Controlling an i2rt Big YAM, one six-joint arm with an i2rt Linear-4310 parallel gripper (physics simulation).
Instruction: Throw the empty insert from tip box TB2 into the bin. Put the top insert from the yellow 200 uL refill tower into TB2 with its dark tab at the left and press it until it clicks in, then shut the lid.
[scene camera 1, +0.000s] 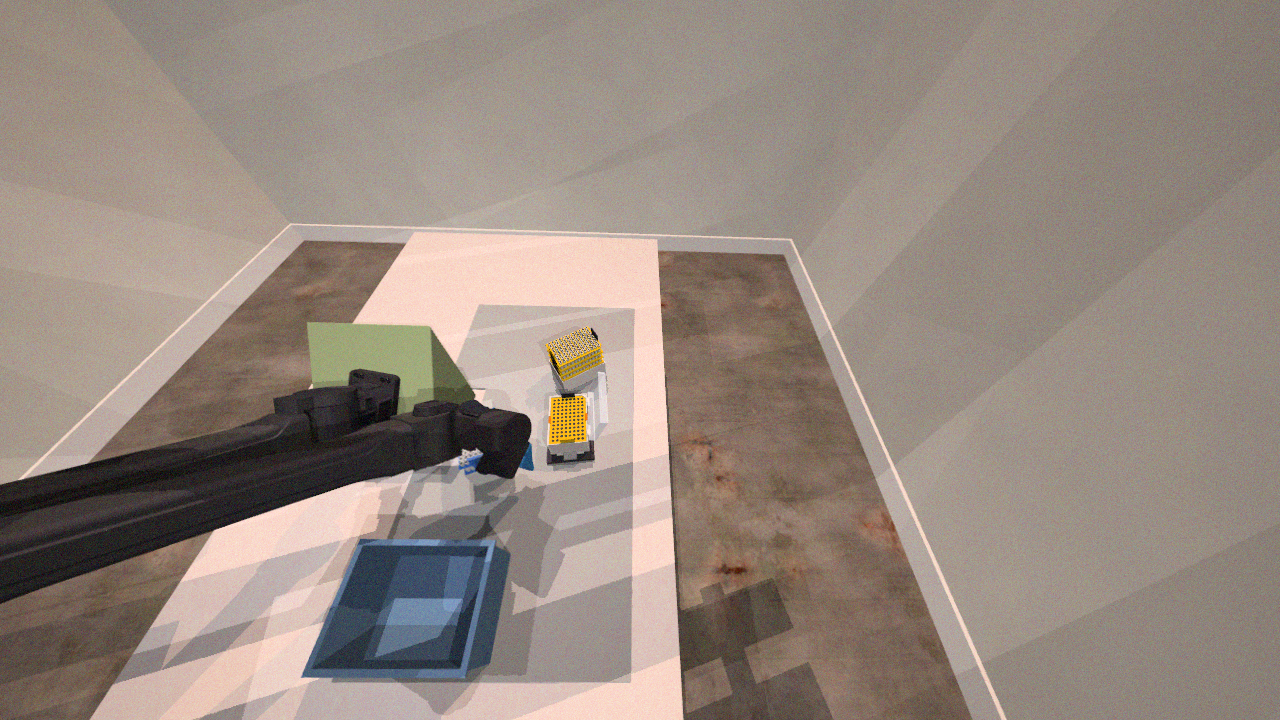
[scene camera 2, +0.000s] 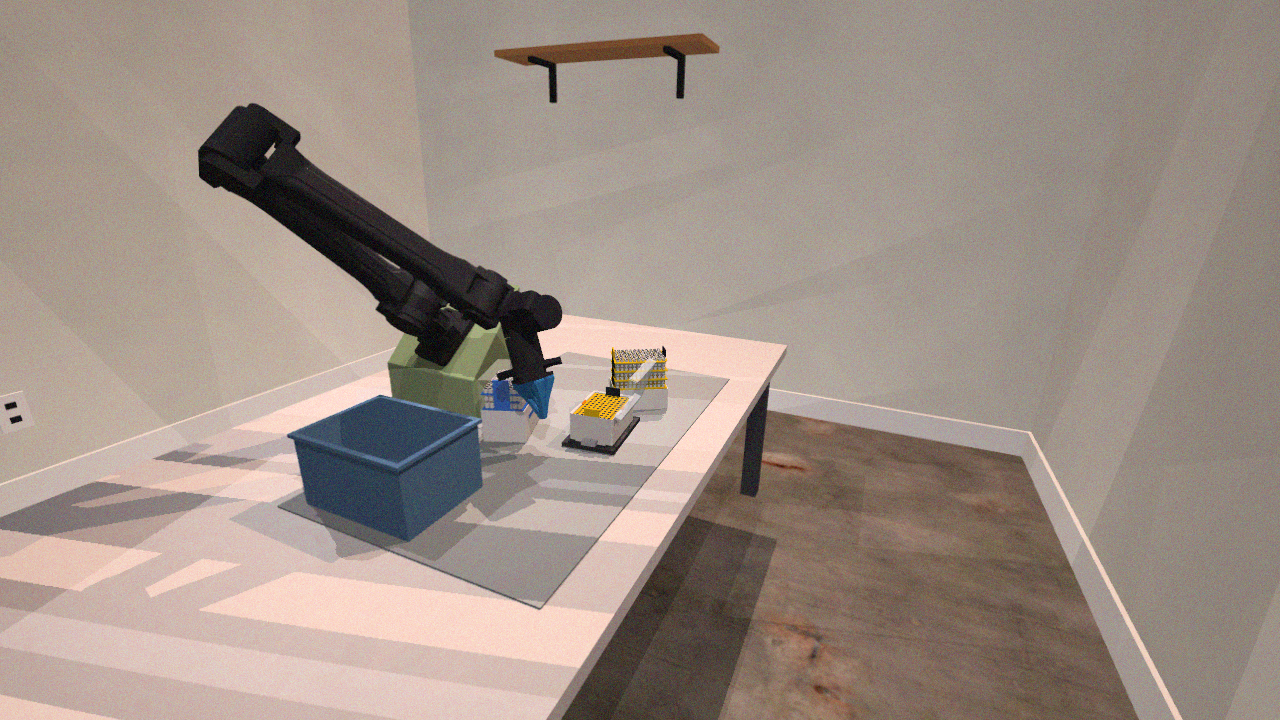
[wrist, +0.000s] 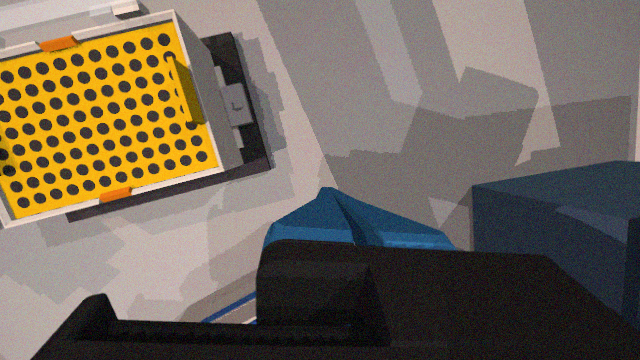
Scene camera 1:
my gripper
blue-and-white tip tower: gripped by my gripper
yellow insert: on a tip box
clear lid
blue bin
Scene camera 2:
my gripper
blue-and-white tip tower
yellow insert
clear lid
blue bin
grey mat
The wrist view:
my gripper
blue-and-white tip tower
yellow insert
clear lid
blue bin
grey mat
